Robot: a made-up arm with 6 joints.
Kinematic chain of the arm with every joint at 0, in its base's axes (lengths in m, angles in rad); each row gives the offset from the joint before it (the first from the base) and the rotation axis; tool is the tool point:
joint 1: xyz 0 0 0.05 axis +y
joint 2: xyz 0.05 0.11 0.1 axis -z
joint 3: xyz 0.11 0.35 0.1 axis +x
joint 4: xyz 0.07 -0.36 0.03 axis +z
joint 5: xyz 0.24 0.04 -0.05 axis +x
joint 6: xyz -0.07 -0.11 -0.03 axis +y
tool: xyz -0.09 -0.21 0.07
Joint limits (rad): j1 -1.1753..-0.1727 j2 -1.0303..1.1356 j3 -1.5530..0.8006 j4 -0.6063..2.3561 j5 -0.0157..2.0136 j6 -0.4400..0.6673
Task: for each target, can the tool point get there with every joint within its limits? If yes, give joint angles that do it. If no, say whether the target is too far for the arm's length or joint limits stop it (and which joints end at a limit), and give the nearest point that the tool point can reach.
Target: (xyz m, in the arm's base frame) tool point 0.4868 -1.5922 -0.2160
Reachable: no: too far | nearest point 0.2437 -0.3393 0.0079 | short by 1.296 m
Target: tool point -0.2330 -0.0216 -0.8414
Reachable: no: joint limits stop it (at a limit: joint 2, joint 3, joint 4, joint 5, joint 6) | nearest point -0.0946 0.2520 -0.3118 | short by 0.612 m
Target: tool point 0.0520 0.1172 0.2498
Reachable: yes | joints -1.0545 -0.5157 -0.5500 1.9764 1.6468 0.1625
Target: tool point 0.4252 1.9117 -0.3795
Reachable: no: too far | nearest point 0.1822 0.6328 -0.1340 | short by 1.325 m
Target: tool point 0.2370 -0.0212 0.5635
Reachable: yes | joints -0.4589 0.4570 -1.0730 1.6561 0.5696 -0.3184
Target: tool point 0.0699 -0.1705 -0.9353
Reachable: no: joint limits stop it (at a limit: joint 1, joint 2, joint 3, joint 6) | nearest point 0.1919 -0.0559 -0.3013 | short by 0.656 m
